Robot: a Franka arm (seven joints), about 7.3 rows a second.
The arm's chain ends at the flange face. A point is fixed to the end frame.
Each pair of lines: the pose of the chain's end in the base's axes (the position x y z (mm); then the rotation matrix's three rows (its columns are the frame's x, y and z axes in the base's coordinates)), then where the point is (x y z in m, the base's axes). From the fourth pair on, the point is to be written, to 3 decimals.
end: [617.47 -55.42 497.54], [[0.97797 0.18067 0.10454], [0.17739 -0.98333 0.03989], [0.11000 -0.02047 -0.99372]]
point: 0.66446 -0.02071 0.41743
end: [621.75 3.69 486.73], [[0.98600 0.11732 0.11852], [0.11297 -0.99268 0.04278], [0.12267 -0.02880 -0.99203]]
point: 0.67181 0.03608 0.40752
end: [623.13 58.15 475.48], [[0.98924 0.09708 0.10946], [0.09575 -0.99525 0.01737], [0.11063 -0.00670 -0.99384]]
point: 0.67304 0.08767 0.39506
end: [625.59 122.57 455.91], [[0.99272 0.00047 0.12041], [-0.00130 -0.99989 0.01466], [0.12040 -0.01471 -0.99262]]
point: 0.679 0.148 0.376
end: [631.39 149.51 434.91], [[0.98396 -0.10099 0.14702], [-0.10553 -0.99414 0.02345], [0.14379 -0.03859 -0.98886]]
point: 0.689 0.171 0.357
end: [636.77 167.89 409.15], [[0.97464 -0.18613 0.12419], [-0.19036 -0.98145 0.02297], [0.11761 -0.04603 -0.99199]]
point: 0.694 0.185 0.330
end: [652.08 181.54 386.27], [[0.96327 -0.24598 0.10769], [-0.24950 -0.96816 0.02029], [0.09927 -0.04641 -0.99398]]
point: 0.709 0.196 0.306
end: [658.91 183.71 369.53], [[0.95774 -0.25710 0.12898], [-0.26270 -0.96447 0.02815], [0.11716 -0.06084 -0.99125]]
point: 0.718 0.198 0.291
